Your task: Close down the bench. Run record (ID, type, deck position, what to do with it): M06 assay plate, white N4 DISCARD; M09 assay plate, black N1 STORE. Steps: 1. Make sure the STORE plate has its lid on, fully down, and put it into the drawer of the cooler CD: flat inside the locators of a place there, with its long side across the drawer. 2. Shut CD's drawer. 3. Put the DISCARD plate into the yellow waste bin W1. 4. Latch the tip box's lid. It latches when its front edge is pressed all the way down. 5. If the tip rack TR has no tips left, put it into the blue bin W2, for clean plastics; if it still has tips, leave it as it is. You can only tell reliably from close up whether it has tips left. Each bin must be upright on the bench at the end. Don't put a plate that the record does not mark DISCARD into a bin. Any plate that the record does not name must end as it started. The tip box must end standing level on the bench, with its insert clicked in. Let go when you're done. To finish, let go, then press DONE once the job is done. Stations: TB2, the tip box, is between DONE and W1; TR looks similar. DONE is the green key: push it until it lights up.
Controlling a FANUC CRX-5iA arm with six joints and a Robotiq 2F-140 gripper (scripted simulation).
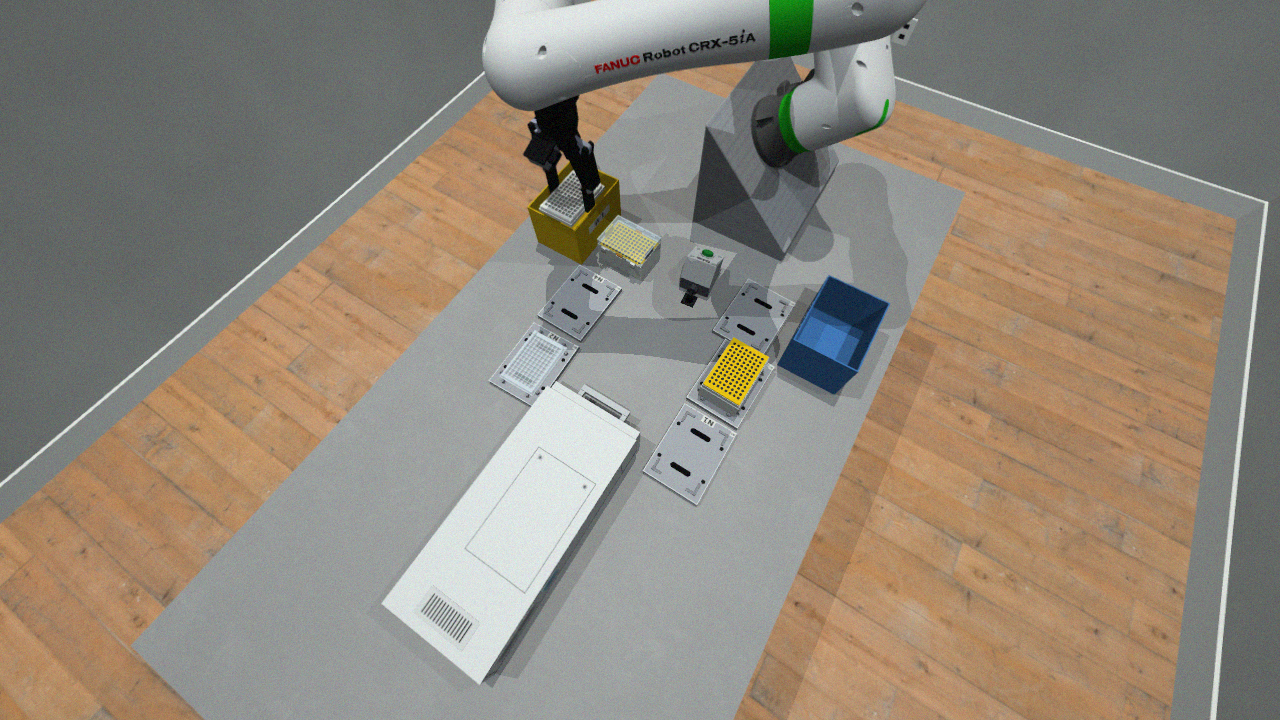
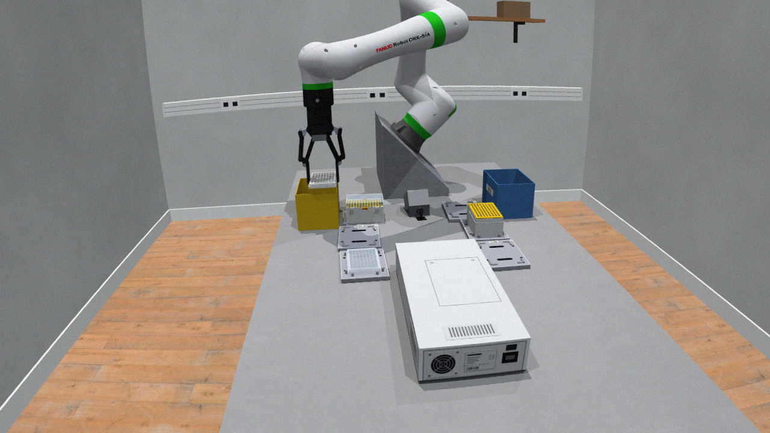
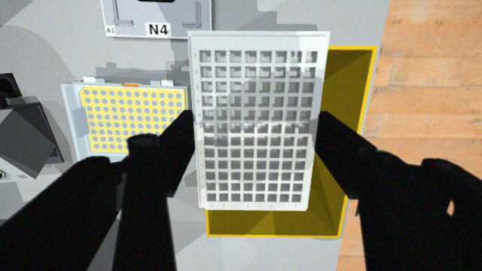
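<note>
The yellow bin W1 lies 130 mm below my hand, 30 mm behind it and 20 mm to the right of it. The rest, counted from my hand: nest N4 (160 mm below, 150 mm ahead, 100 mm to the left); then white assay plate (20 mm below); then tip box lid (130 mm to the left, 110 mm below, 20 mm behind).
</note>
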